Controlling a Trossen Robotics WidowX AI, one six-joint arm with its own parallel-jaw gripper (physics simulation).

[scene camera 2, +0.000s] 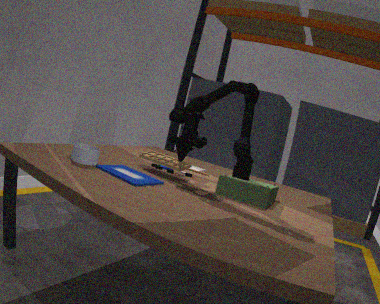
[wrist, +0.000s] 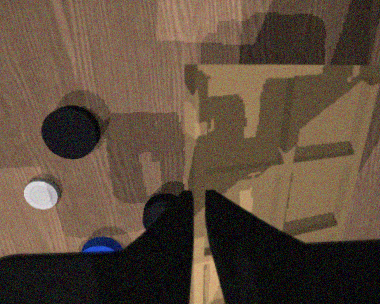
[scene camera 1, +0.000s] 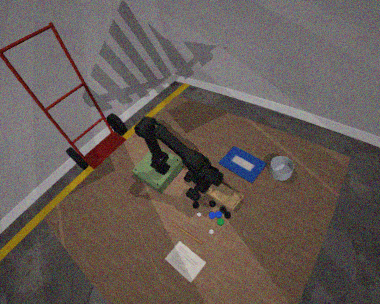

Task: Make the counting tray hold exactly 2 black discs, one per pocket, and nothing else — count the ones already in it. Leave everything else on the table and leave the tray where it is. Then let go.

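Observation:
My gripper [scene camera 2: 181, 158] [wrist: 197, 199] is shut on the thin left wall of the wooden counting tray [scene camera 1: 227, 197] [scene camera 2: 150, 155] [wrist: 320, 190]. In the scene camera 2 view the tray appears slightly raised above the discs. I see no disc in its visible pockets; shadow and the fingers hide part of it. One black disc [scene camera 1: 195, 205] [wrist: 71, 132] lies apart from the tray. Another black disc [scene camera 1: 212, 203] [wrist: 159, 210] lies close beside the tray wall, partly hidden by a finger in the wrist view. Two more black discs, one of them here [scene camera 1: 228, 215], lie near the tray.
Blue discs [scene camera 1: 215, 215] [wrist: 102, 245], a green disc [scene camera 1: 220, 222] and white discs [scene camera 1: 211, 231] [wrist: 42, 194] lie beside the tray. A thin stick [scene camera 1: 190, 236], a white paper [scene camera 1: 185, 261], a blue booklet [scene camera 1: 228, 162] [scene camera 2: 112, 171] and a grey bin [scene camera 1: 281, 168] [scene camera 2: 85, 154] surround them.

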